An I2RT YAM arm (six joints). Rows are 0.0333 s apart.
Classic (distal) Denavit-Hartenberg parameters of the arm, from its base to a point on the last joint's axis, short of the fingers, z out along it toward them. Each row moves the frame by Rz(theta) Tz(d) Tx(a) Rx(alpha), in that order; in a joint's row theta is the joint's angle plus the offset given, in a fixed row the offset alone. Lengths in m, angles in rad.
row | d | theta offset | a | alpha
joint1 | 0.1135 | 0 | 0.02 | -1.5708
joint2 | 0 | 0 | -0.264 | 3.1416
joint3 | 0 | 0.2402 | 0.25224 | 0
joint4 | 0 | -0.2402 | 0.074 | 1.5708
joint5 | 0 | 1.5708 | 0 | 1.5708
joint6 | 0.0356 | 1.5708 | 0 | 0
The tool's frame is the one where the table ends.
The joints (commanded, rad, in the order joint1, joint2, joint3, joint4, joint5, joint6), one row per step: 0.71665, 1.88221, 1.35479, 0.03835, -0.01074, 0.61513; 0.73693, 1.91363, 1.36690, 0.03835, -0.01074, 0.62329; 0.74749, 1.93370, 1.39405, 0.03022, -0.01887, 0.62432; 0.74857, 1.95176, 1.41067, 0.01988, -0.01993, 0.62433; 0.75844, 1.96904, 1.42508, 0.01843, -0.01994, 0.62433; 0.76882, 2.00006, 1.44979, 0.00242, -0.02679, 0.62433; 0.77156, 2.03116, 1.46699, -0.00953, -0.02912, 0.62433; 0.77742, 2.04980, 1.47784, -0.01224, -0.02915, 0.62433; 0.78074, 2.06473, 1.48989, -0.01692, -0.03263, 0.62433
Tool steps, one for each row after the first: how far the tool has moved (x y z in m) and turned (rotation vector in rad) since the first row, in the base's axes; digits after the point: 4 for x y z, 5 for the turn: -0.0019, 0.0103, -0.0092, -0.00753, 0.01926, 0.01638; -0.0013, 0.0177, -0.0094, -0.00480, 0.02324, 0.03358; 0.0011, 0.0206, -0.0126, -0.01230, 0.03236, 0.03551; 0.0007, 0.0264, -0.0154, -0.01535, 0.03550, 0.04536; 0.0014, 0.0340, -0.0224, -0.02813, 0.05422, 0.06154; 0.0039, 0.0384, -0.0316, -0.04476, 0.07409, 0.06606; 0.0042, 0.0425, -0.0367, -0.05206, 0.08172, 0.07185; 0.0050, 0.0457, -0.0399, -0.05601, 0.08843, 0.07808
